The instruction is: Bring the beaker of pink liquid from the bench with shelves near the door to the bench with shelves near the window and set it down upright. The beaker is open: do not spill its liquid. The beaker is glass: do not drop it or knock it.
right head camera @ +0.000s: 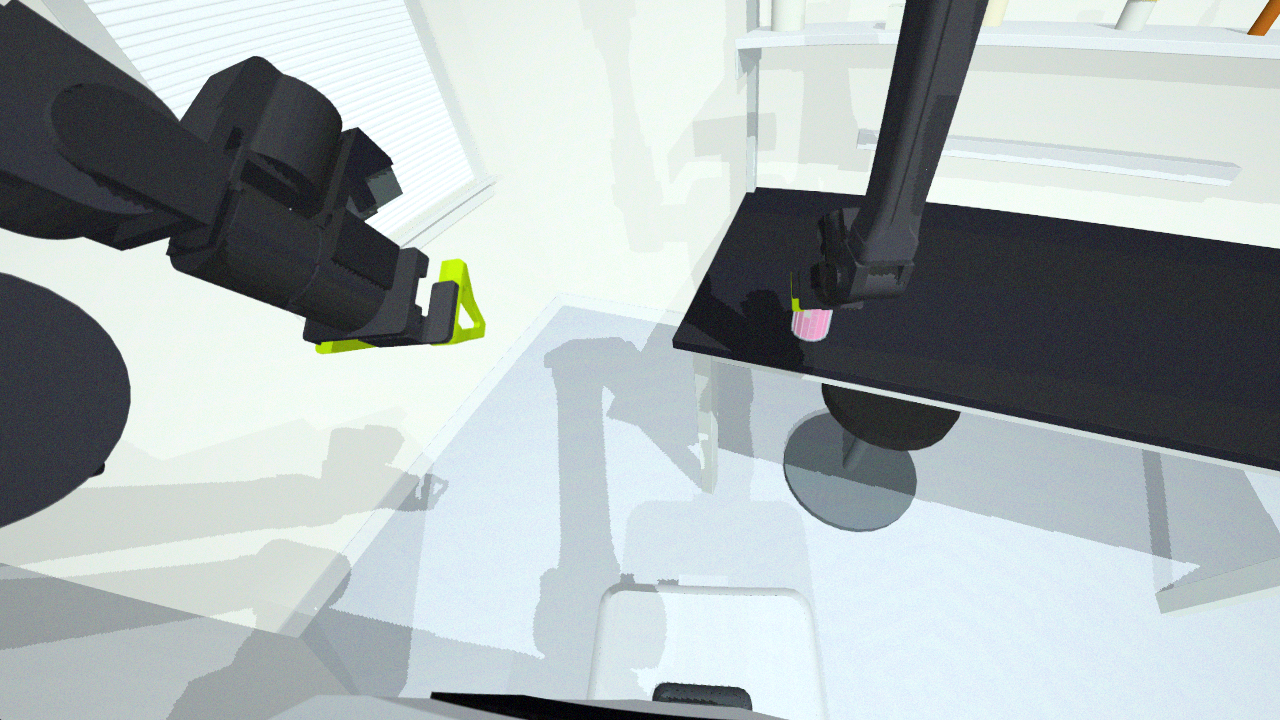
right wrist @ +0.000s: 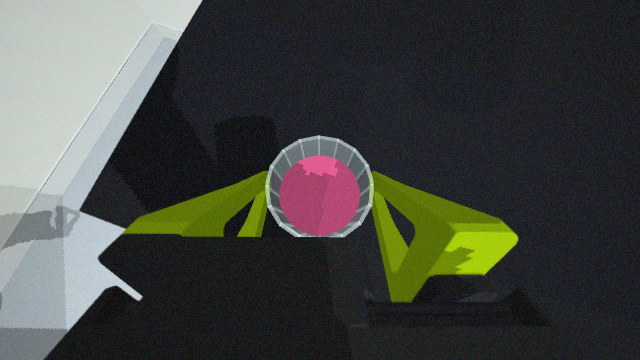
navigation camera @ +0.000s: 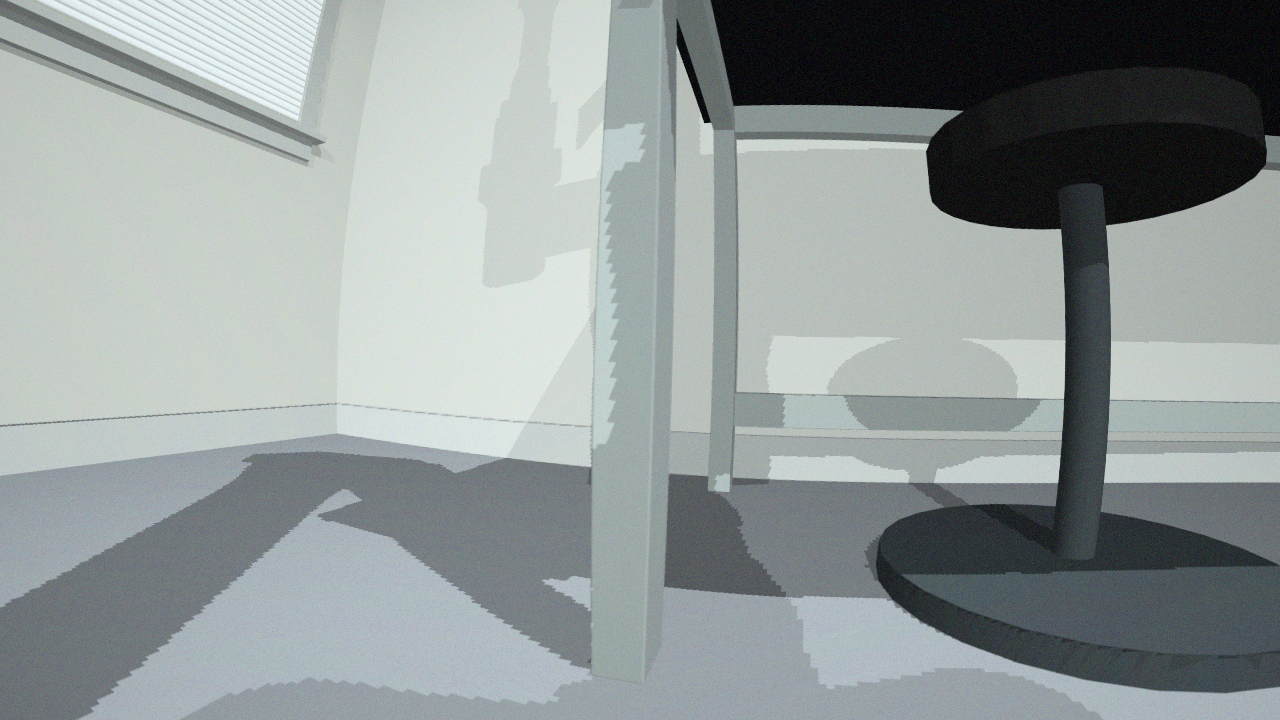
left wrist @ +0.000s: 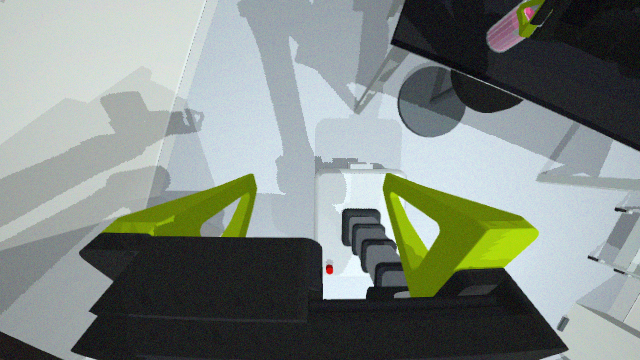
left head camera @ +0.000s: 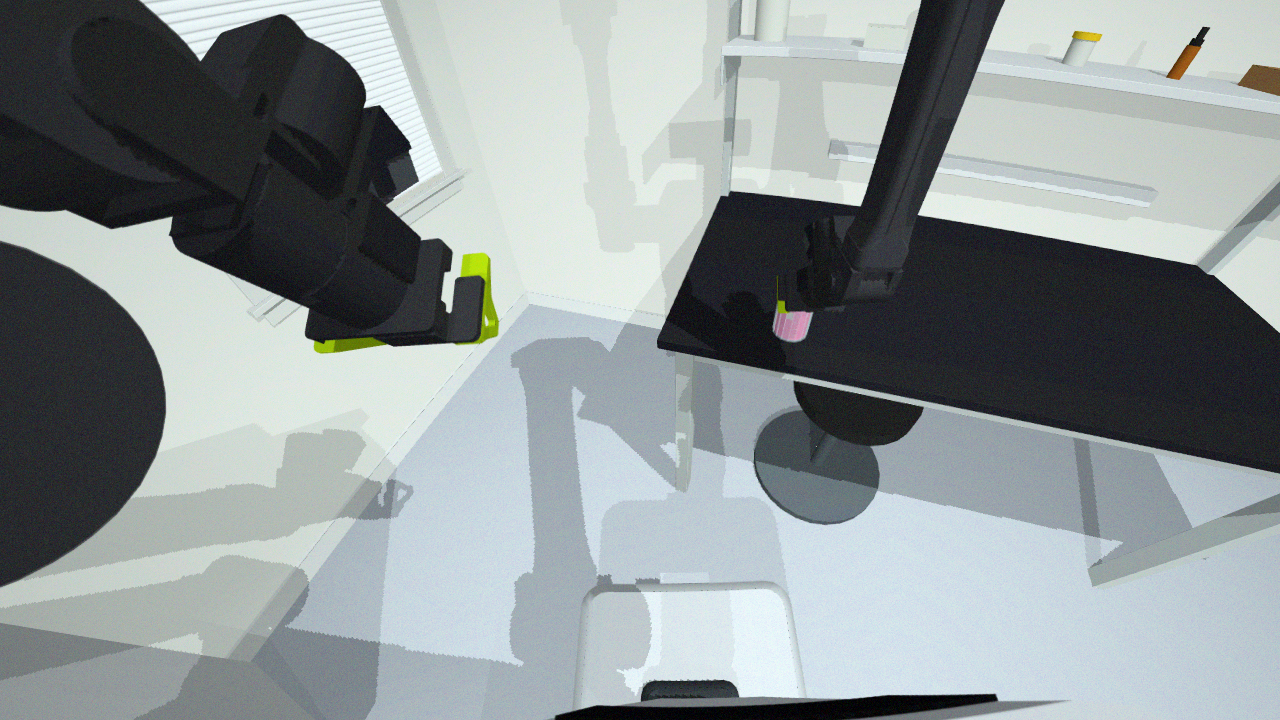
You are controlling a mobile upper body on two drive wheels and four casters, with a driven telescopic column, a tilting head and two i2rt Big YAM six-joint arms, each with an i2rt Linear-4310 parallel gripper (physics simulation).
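Note:
The glass beaker of pink liquid (left head camera: 792,325) (right head camera: 811,325) (left wrist: 505,34) (right wrist: 320,200) is upright between the fingers of my right gripper (right wrist: 319,178), which is shut on it. The beaker is over the black top of the bench with shelves near the window (left head camera: 1029,340) (right head camera: 1029,331), close to its left end and front edge. Whether its base touches the top I cannot tell. The pink liquid lies inside the rim in the right wrist view. My left gripper (left wrist: 319,180) is open and empty, out over the floor to the left of the bench.
A round stool (left head camera: 859,416) (right head camera: 890,420) (navigation camera: 1096,152) stands partly under the bench's front edge. A bench leg (navigation camera: 631,358) is near the navigation camera. A shelf (left head camera: 832,51) above the bench holds a yellow-capped jar (left head camera: 1081,49) and an orange tool (left head camera: 1186,60). A window with blinds (right head camera: 295,53) is at the left.

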